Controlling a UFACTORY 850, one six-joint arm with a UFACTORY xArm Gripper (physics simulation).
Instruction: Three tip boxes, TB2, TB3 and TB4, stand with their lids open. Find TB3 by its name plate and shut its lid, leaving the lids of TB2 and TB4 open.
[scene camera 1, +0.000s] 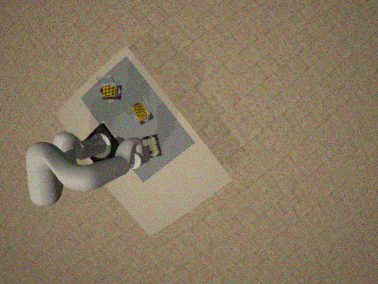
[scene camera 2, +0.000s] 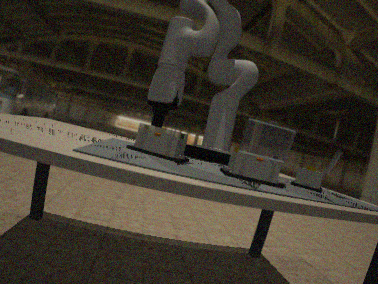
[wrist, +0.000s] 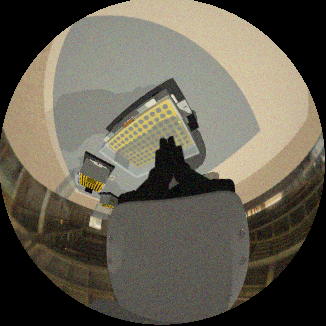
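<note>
The nearest tip box (scene camera 1: 152, 146) (scene camera 2: 162, 141) (wrist: 145, 132) has its clear lid lying down over the yellow rack; no raised lid shows on it. My gripper (scene camera 2: 158, 122) (wrist: 168, 145) is shut and empty, pointing down at this lid; whether the tips touch it I cannot tell. The middle tip box (scene camera 1: 142, 112) (scene camera 2: 257, 167) (wrist: 95, 172) has its clear lid (scene camera 2: 270, 140) standing up. The far tip box (scene camera 1: 110, 91) (scene camera 2: 308, 177) (wrist: 108, 201) has its lid (scene camera 2: 333, 162) tilted open. The name plates are too small or blurred to read.
The boxes stand on a grey-blue mat (scene camera 1: 120, 70) (wrist: 100, 60) on a pale table (scene camera 1: 185, 185) (wrist: 235, 40). The arm's black base plate (scene camera 1: 102, 127) is beside the mat. In scene camera 1, the arm reaches over the mat's lower edge and partly hides the nearest box.
</note>
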